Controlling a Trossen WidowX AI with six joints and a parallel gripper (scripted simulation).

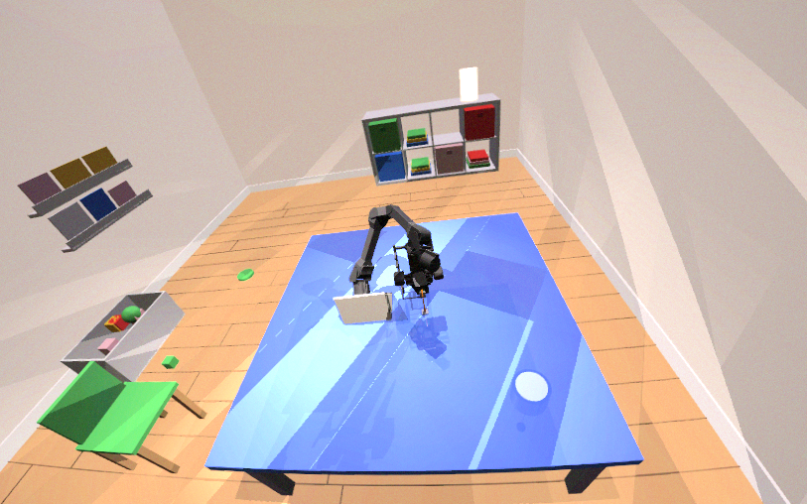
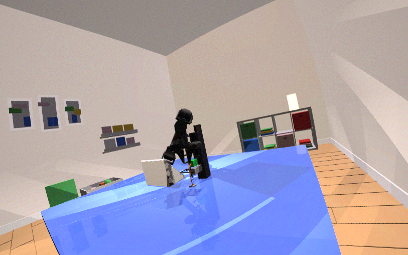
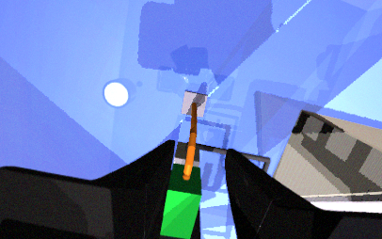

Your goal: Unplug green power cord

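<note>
The green plug is 10 mm behind my gripper tip, 70 mm to the left of it and 10 mm below it. Round my gripper tip: grey pad 130 mm below.
</note>
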